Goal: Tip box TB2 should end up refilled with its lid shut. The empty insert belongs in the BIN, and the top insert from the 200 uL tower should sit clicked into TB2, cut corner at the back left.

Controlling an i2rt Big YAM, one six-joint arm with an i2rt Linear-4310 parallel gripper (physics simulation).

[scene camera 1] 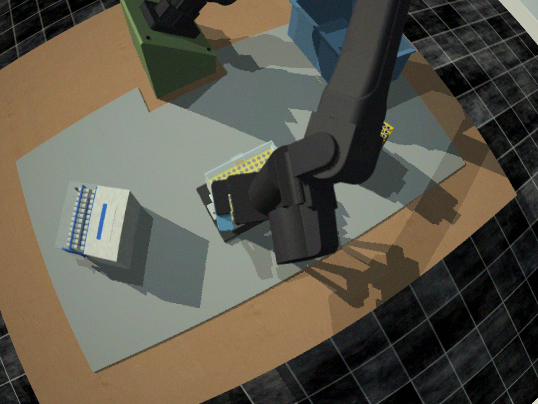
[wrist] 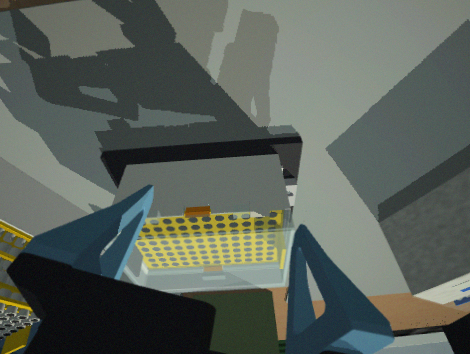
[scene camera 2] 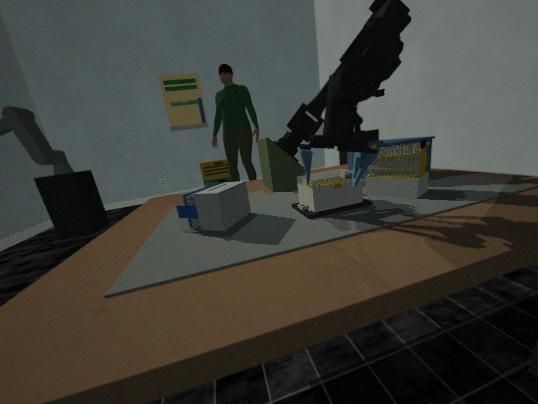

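Note:
Tip box TB2 (scene camera 1: 240, 167) (scene camera 2: 331, 196) (wrist: 200, 182) is pale and sits on a black holder (scene camera 2: 310, 215) (wrist: 200, 148). A yellow perforated insert (scene camera 1: 252, 162) (wrist: 205, 247) shows in it with dark holes and no tips that I can make out. Clear walls rise around the insert; the lid's exact pose is hard to tell. My gripper (scene camera 2: 331, 183) (wrist: 226, 211) is wide open, its blue fingers on either side of the box, low at its upper part, nothing between them. The yellow-layered tower (scene camera 2: 397, 162) (wrist: 11, 257) stands right of TB2 in scene camera 2, mostly hidden by the arm in scene camera 1.
A blue bin (scene camera 1: 312, 45) stands at the back, partly behind the arm. A white box (scene camera 1: 107, 225) (scene camera 2: 222, 207) (wrist: 432, 240) with blue layers at one side stands on the left of the grey mat (scene camera 1: 165, 135). A green wedge (scene camera 1: 175, 65) (scene camera 2: 277, 170) is behind TB2.

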